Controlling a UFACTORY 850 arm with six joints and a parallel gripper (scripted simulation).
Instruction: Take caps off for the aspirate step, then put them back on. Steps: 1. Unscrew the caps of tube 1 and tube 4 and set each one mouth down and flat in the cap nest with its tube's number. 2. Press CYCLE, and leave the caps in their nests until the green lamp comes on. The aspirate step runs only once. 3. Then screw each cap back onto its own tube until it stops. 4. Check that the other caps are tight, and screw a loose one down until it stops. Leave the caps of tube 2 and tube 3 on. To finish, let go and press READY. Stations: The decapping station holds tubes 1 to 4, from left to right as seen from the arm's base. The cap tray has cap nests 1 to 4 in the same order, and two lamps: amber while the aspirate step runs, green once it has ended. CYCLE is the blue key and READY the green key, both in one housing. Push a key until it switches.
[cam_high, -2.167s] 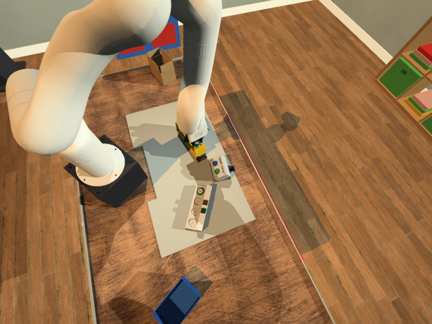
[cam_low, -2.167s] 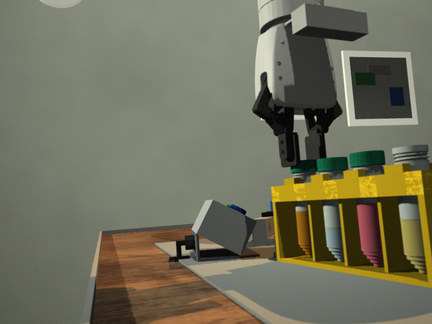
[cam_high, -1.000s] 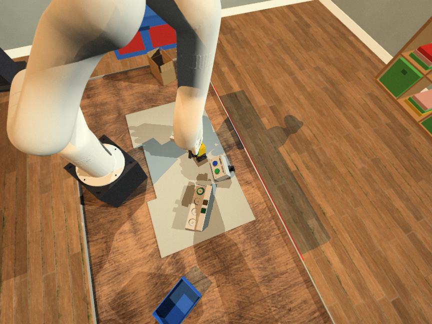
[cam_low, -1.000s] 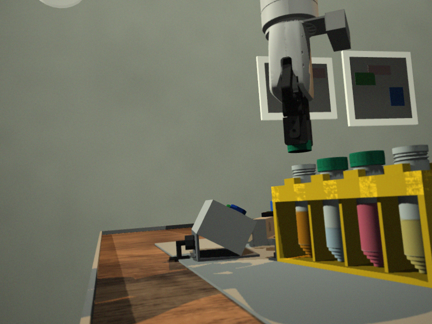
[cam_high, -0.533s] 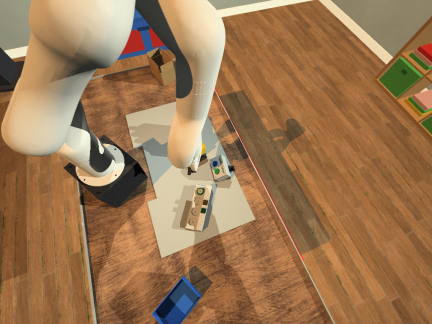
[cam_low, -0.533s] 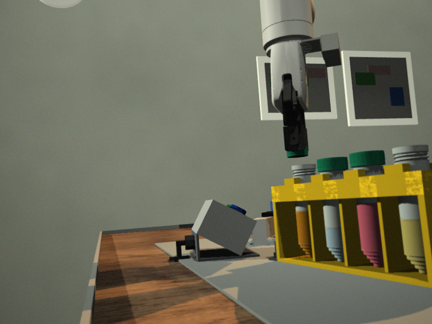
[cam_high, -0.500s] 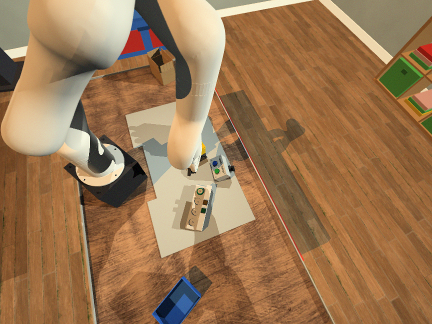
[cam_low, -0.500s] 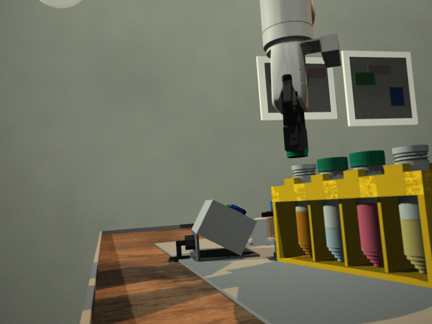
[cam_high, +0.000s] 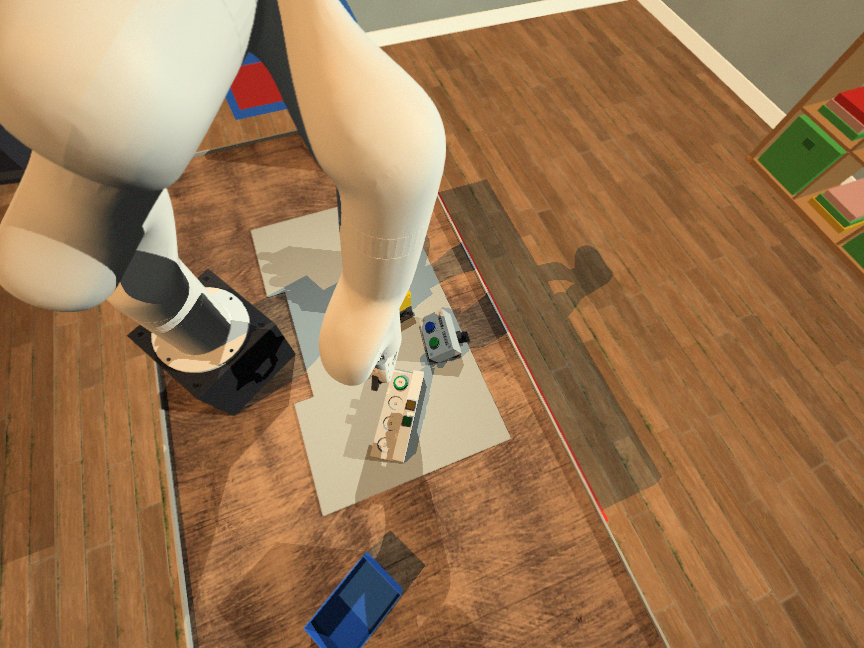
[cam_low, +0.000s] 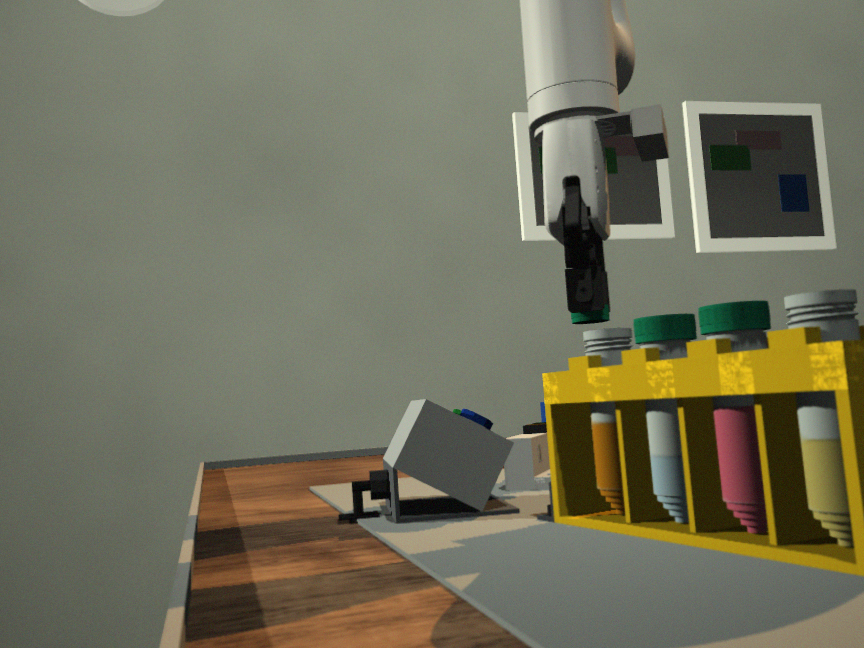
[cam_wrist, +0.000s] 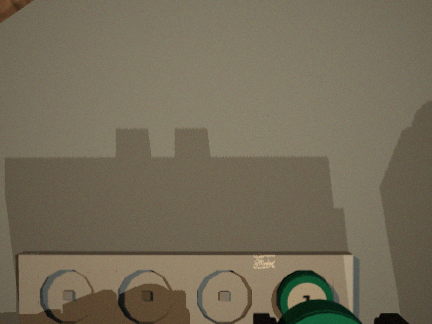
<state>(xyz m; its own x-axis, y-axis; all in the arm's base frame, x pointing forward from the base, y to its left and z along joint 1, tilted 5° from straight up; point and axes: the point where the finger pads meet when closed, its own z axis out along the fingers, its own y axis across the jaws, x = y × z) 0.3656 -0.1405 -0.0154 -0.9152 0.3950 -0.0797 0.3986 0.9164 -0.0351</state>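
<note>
Right now the blue cycle key is 13 cm ahead of my hand, 13 cm to the left of it and 11 cm below it. Round my hand: green cap 2 cm below; then grey key housing 15 cm ahead, 11 cm to the left, 12 cm below; then green key 13 cm ahead, 8 cm to the left, 11 cm below.
</note>
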